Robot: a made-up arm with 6 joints. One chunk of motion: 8 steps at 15 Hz.
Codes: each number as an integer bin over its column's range. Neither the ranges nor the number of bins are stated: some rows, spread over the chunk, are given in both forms.
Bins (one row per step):
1: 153 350 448 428 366 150
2: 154 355 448 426 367 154
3: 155 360 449 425 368 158
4: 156 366 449 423 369 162
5: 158 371 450 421 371 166
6: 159 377 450 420 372 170
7: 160 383 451 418 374 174
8: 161 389 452 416 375 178
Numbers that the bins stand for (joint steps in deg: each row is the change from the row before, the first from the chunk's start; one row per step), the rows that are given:
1: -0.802 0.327 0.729 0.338 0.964 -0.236
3: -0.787 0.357 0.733 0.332 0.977 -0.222
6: -0.755 0.407 0.737 0.322 1.002 -0.201
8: -0.740 0.442 0.746 0.314 1.022 -0.186
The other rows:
2: -0.795 0.342 0.729 0.334 0.970 -0.229
4: -0.779 0.374 0.733 0.328 0.983 -0.215
5: -0.763 0.389 0.737 0.324 0.996 -0.208
7: -0.748 0.424 0.742 0.318 1.015 -0.194

